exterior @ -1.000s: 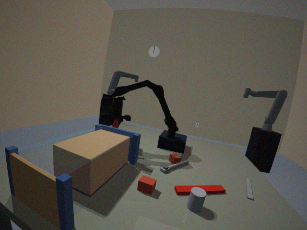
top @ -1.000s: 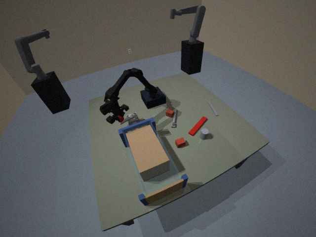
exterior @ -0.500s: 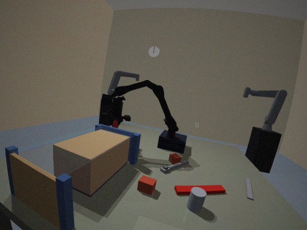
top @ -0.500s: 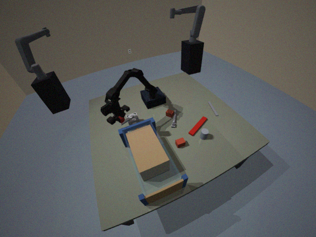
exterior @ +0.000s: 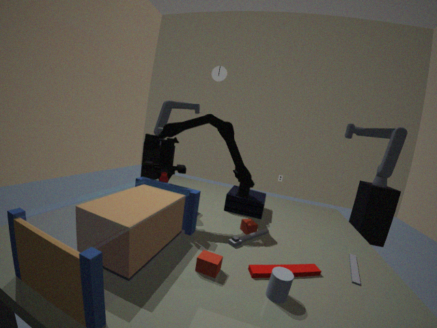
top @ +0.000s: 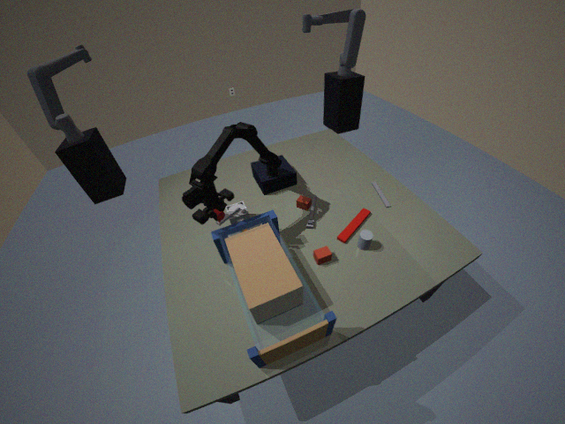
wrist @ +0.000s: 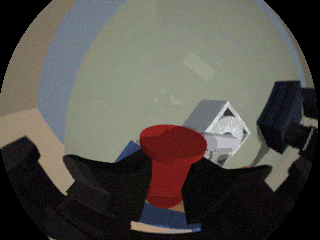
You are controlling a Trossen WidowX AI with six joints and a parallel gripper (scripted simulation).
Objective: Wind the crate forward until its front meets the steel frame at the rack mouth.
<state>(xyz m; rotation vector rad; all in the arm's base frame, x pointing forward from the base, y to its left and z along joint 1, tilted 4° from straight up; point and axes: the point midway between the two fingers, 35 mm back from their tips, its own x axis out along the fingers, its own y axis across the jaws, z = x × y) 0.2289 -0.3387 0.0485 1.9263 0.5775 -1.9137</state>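
The winch handle lies 30 mm to the left of my gripper tip, 20 mm behind it and 10 mm below it. Round my gripper tip: hand winch 80 mm to the left, 80 mm below, 60 mm behind; red knob 20 mm above; red bar 560 mm to the left, 210 mm ahead, 110 mm below.
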